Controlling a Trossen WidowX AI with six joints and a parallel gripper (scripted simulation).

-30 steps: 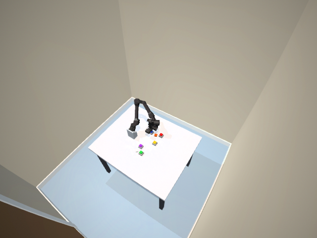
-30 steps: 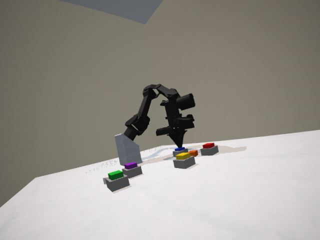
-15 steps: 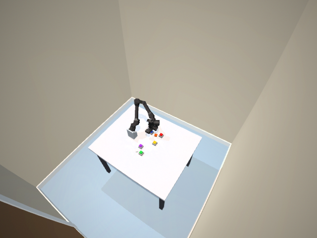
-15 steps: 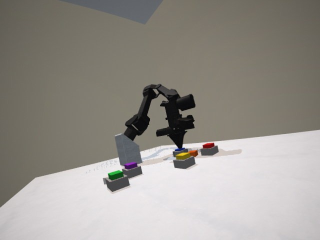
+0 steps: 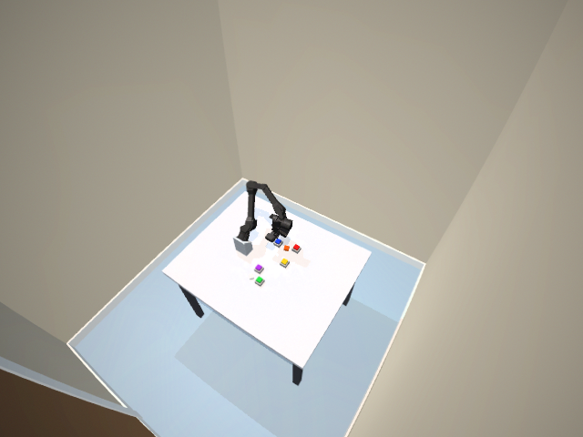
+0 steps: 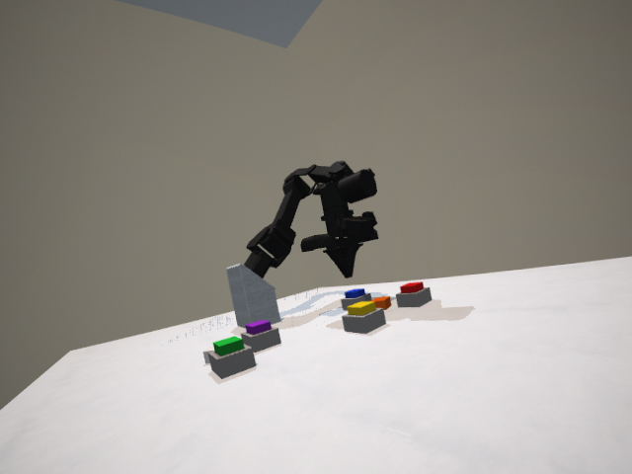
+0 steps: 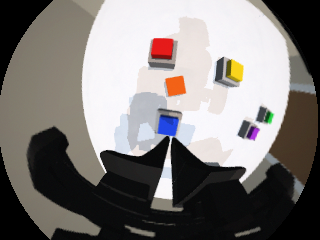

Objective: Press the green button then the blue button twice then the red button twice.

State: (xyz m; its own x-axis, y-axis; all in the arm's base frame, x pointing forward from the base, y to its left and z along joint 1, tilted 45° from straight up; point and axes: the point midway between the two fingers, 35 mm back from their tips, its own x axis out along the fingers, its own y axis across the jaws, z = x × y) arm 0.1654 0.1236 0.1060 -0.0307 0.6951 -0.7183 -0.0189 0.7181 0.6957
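The blue button lies 4 cm below my gripper tip. Round my gripper tip: red button: 14 cm ahead, 4 cm below, 3 cm to the left; then orange block: 8 cm ahead, 6 cm below; then yellow button: 13 cm ahead, 10 cm to the right, 4 cm below.
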